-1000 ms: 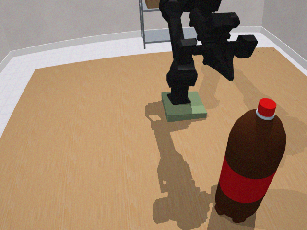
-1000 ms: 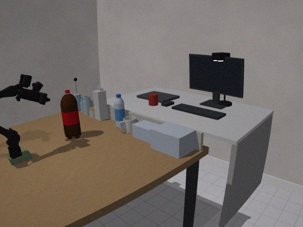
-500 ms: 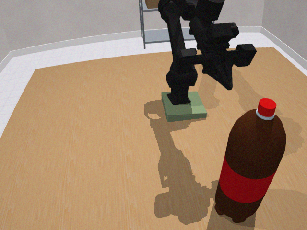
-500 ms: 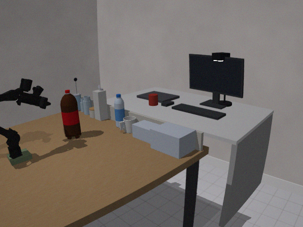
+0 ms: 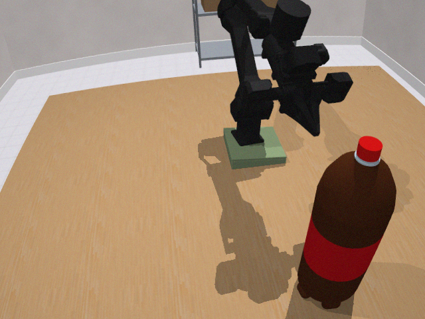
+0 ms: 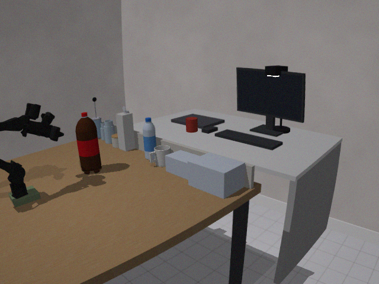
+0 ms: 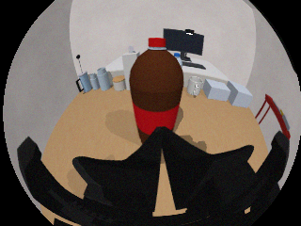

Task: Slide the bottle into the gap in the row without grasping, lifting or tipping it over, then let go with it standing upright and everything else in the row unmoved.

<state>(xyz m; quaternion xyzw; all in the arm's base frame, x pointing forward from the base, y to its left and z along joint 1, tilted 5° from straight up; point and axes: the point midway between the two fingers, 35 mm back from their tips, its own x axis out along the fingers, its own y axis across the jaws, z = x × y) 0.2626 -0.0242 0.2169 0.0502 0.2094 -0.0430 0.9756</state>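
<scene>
Now: the cola bottle 160 mm ahead of my hand, 10 mm to the right of it and 90 mm below it. The rest, counted from my hand: water bottle: 460 mm ahead, 170 mm to the right, 130 mm below; then jar: 550 mm ahead, 260 mm to the left, 180 mm below; then grey box: 330 mm ahead, 630 mm to the right, 180 mm below.
</scene>
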